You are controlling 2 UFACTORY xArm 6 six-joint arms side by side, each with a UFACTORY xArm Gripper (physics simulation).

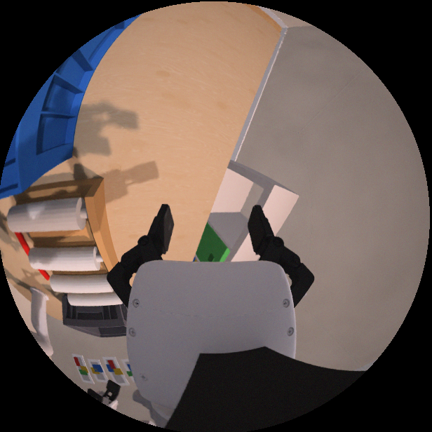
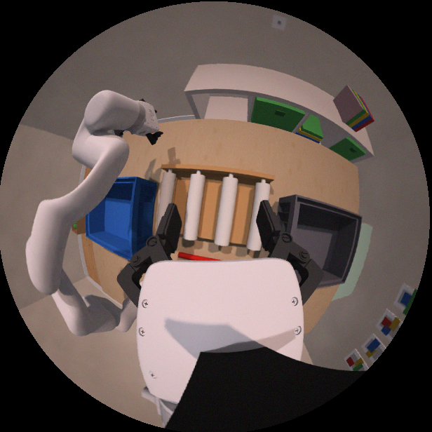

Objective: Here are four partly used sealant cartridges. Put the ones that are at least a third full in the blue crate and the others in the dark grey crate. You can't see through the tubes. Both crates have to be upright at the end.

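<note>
Several white cartridges lie side by side on a wooden rack (image 2: 215, 170) (image 1: 95, 205): one beside the blue crate (image 2: 166, 197) (image 1: 47, 215), a second (image 2: 194, 207) (image 1: 65, 258), a third (image 2: 226, 210) (image 1: 82, 283), and one nearest the dark grey crate (image 2: 258, 215) (image 1: 95, 299). The blue crate (image 2: 120, 215) (image 1: 30, 145) and the dark grey crate (image 2: 356, 250) (image 1: 95, 327) stand upright at opposite ends of the rack. My right gripper (image 2: 218, 211) is open above the rack. My left gripper (image 1: 210, 214) (image 2: 155, 123) is open, away from the cartridges near the table's far edge. Fill levels cannot be seen.
A red stick (image 2: 199, 257) (image 1: 22, 243) lies beside the rack. A white shelf unit (image 2: 240, 77) with green boxes stands beyond the table's far edge. The left arm (image 2: 50, 240) curves around the outer side of the blue crate.
</note>
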